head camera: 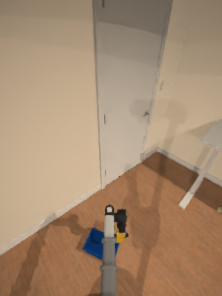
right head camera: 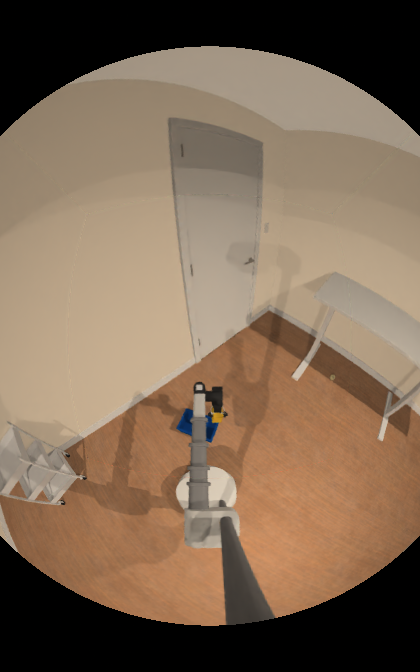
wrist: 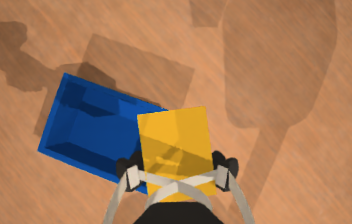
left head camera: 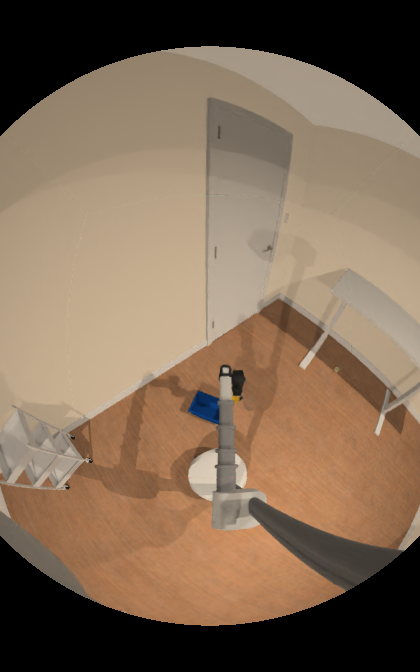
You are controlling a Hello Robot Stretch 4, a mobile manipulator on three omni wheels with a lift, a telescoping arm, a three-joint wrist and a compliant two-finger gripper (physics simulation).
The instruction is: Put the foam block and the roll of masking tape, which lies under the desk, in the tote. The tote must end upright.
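Places are measured from the robot's base along level axes (x right, y ahead, z up), in millimetres.
Where they show: gripper, fingertip midpoint: (head camera: 120, 235) (wrist: 178, 163).
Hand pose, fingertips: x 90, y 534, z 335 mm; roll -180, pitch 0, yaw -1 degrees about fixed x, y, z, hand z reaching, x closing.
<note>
Each offset is from my fingertips to the centre of the thing. Level surfaces: height alone.
My gripper (wrist: 178, 163) (right head camera: 217, 414) is shut on the yellow foam block {dx -8, dy +18, dz -13 mm} (wrist: 175, 135) (head camera: 120, 237) (left head camera: 236, 399), with one fingertip on each side. It holds the block above the floor. The blue tote {dx -158, dy +15, dz -302 mm} (wrist: 95, 127) (head camera: 93, 244) (left head camera: 203, 406) (right head camera: 187, 425) stands upright on the floor, with its open side up. In the wrist view the block overlaps the tote's right end and part of it reaches beyond the tote. The visible inside of the tote holds no object. The small, pale roll of masking tape {dx +1297, dy +401, dz -348 mm} (left head camera: 336, 369) (right head camera: 332, 377) (head camera: 219, 210) lies on the floor under the desk.
The white desk {dz +587 mm} (left head camera: 380, 310) (right head camera: 370, 312) (head camera: 214, 136) stands at the right by the wall, its legs reaching the floor. A white shelf cart (left head camera: 14, 440) (right head camera: 10, 455) stands at the left. A closed door (head camera: 125, 90) is behind the tote.
</note>
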